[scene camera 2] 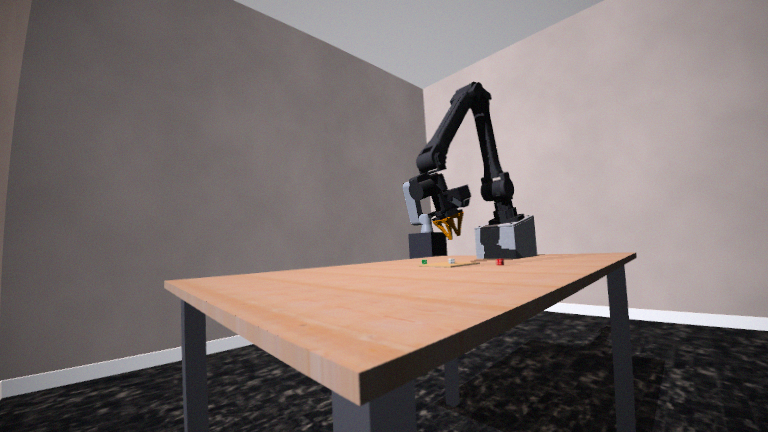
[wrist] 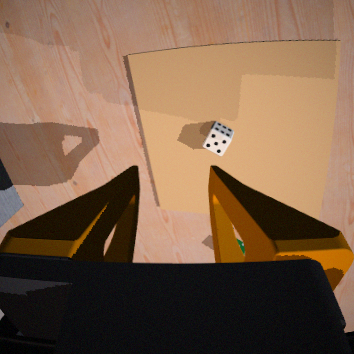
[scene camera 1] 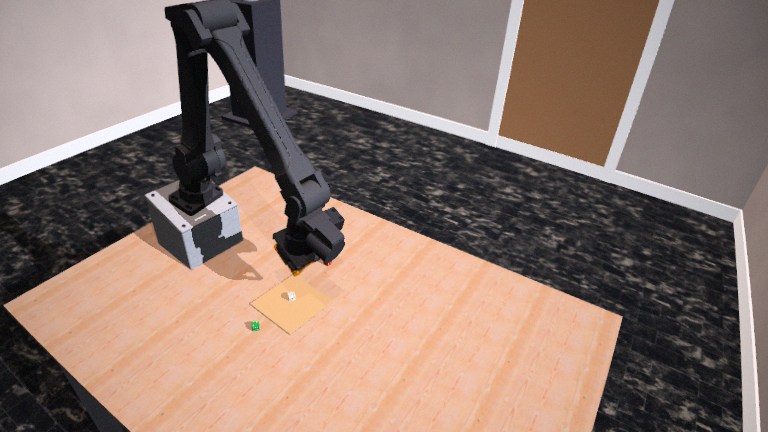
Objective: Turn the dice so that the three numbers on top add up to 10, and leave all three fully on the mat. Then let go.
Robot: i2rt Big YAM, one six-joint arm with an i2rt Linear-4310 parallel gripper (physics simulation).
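Frame: origin at the arm's base, x down, y back, z left, level; metres.
Where they show: gripper, fingertip midpoint: (scene camera 2: 454, 237) (wrist: 173, 176) (scene camera 1: 292, 269); arm's base, origin of the base link: (scene camera 2: 506, 221) (scene camera 1: 196, 197).
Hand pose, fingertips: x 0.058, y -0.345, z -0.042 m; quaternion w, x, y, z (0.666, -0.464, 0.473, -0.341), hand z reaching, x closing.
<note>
Things, the pixels of their centre, and the offset from my fingertips. Level surfaces: height alone.
- white die, body centre: (wrist: 217, 138) (scene camera 1: 291, 296) (scene camera 2: 451, 261) dx +0.073, dy -0.003, dz -0.015 m
- tan mat, body centre: (wrist: 232, 141) (scene camera 1: 291, 302) (scene camera 2: 448, 264) dx +0.083, dy -0.010, dz -0.024 m
- green die, body centre: (wrist: 233, 249) (scene camera 1: 255, 326) (scene camera 2: 424, 261) dx +0.077, dy +0.010, dz -0.131 m
- red die, body centre: (scene camera 1: 327, 261) (scene camera 2: 500, 262) dx +0.077, dy -0.002, dz +0.142 m
- wooden table, its level: dx +0.085 m
A white die (scene camera 1: 291, 296) (scene camera 2: 451, 261) (wrist: 218, 138) lies on the tan mat (scene camera 1: 290, 321) (wrist: 287, 107); in the wrist view its bright top face has five pips and a shaded side has six. A green die (scene camera 1: 255, 325) (scene camera 2: 424, 261) (wrist: 241, 245) lies on the table off the mat; its top number is too small to read. A red die (scene camera 1: 329, 263) (scene camera 2: 500, 261) lies off the mat on the other side, partly hidden by the arm in scene camera 1; its top number cannot be read. My gripper (scene camera 2: 454, 236) (wrist: 173, 176) is open and empty, above the table near the mat's edge.
The arm stands on a grey box (scene camera 1: 172, 236) (scene camera 2: 525, 240) at the back of the wooden table (scene camera 1: 429, 322) (scene camera 2: 332, 311). A tall dark pedestal (scene camera 1: 268, 59) stands on the floor behind the table. Arm shadows fall across the table and part of the mat.
</note>
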